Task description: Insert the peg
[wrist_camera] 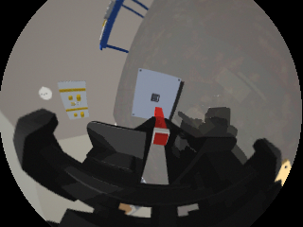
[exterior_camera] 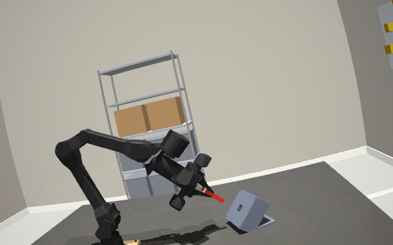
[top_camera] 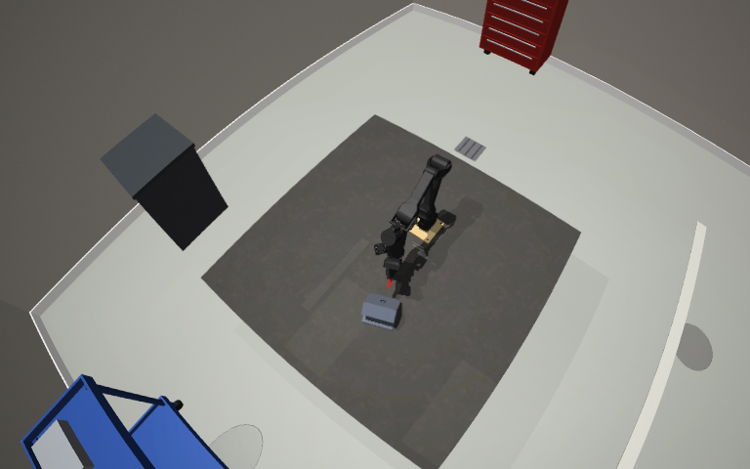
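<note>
Now: the grey sloped panel 90 mm ahead of my gripper tip, 80 mm below it and 30 mm to the left of it. Also, from my gripper tip: red peg 10 mm behind, 10 mm above.
</note>
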